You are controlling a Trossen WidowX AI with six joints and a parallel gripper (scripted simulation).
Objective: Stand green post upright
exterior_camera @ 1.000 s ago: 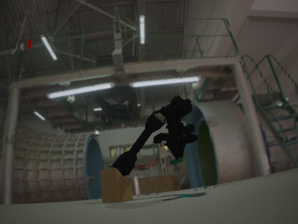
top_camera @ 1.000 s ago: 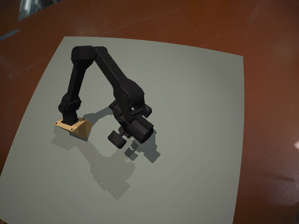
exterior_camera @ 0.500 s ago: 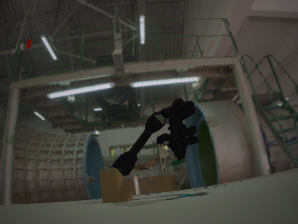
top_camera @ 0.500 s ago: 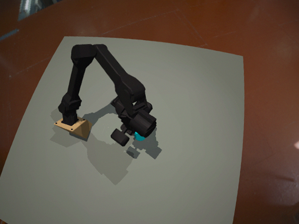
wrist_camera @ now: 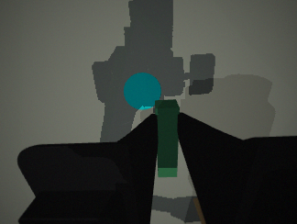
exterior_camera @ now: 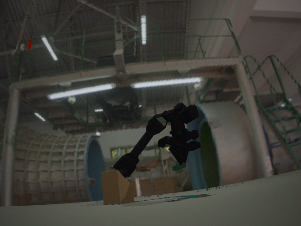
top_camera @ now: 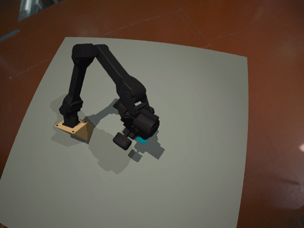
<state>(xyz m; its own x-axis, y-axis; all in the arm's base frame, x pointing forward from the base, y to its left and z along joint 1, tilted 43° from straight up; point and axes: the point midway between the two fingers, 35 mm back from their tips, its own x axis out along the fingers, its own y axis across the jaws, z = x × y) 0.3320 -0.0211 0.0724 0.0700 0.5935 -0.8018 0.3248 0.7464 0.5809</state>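
My gripper tip is now 2 cm to the right of the cyan circle and 13 cm above it. Also, from my gripper tip: green post: 2 cm behind, 1 cm to the left.
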